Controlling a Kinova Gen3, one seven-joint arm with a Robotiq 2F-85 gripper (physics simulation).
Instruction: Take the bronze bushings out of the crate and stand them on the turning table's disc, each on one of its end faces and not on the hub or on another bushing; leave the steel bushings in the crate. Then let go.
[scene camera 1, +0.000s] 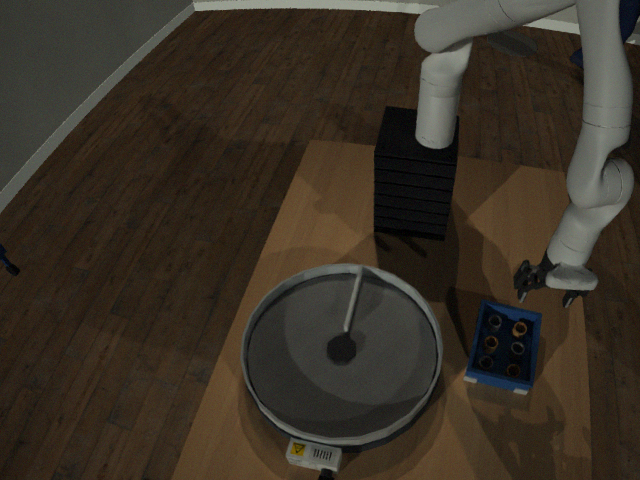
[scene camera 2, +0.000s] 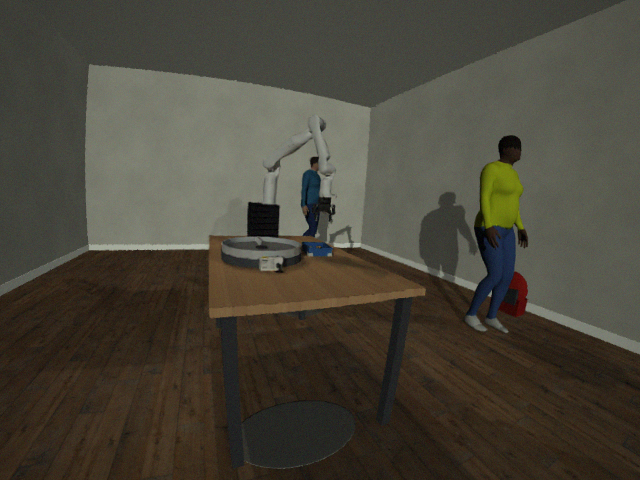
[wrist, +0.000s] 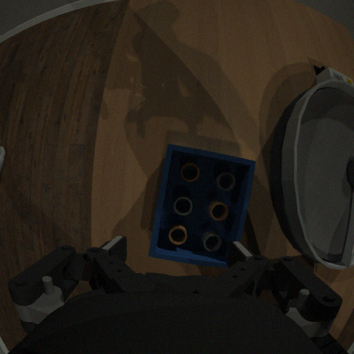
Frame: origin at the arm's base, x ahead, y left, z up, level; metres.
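Where they show: gripper, fingertip midpoint: (scene camera 1: 542, 301) (scene camera 2: 323, 221); arm's base, origin of the base link: (scene camera 1: 434, 136) (scene camera 2: 268, 204).
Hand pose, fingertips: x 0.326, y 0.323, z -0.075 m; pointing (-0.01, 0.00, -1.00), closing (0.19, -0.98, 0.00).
Note:
Each offset is from my fingertips to the top centre of the thing. "spot": to the spot under its first point.
The blue crate {0.020 m ahead, 0.035 m right, 0.145 m down} (scene camera 1: 536, 343) (scene camera 2: 318, 251) (wrist: 160, 210) stands on the table, right of the turning table in scene camera 1. It holds three bronze bushings, one {0.036 m back, 0.008 m right, 0.164 m down} (scene camera 1: 519, 324) (wrist: 178, 227) in the corner nearest my gripper, one {0.022 m ahead, 0.067 m right, 0.164 m down} (scene camera 1: 490, 337) (wrist: 211, 211) in the middle row and one {0.075 m ahead, 0.001 m right, 0.164 m down} (scene camera 1: 512, 365) (wrist: 190, 164) in the far row. Three steel bushings {0.035 m back, 0.070 m right, 0.164 m down} (scene camera 1: 494, 316) (wrist: 183, 198) alternate with them. The grey disc {0.165 m ahead, 0.367 m right, 0.134 m down} (scene camera 1: 382, 382) (wrist: 325, 175) bears no bushing; its dark hub {0.165 m ahead, 0.367 m right, 0.134 m down} (scene camera 1: 341, 349) is central. My gripper (scene camera 1: 545, 298) (scene camera 2: 324, 215) (wrist: 177, 251) is open and empty, above the crate's near end.
A raised rim {spot: 0.211 m ahead, 0.566 m right, 0.117 m down} (scene camera 1: 247, 330) surrounds the disc, and a pale bar {spot: 0.066 m ahead, 0.382 m right, 0.114 m down} (scene camera 1: 352, 304) runs inward from it to the hub. A white control box {spot: 0.400 m ahead, 0.324 m right, 0.137 m down} (scene camera 1: 313, 455) sits at its front. The arm's black pedestal (scene camera 1: 413, 196) stands behind. Two people (scene camera 2: 501, 196) (scene camera 2: 310, 188) stand beyond the table.

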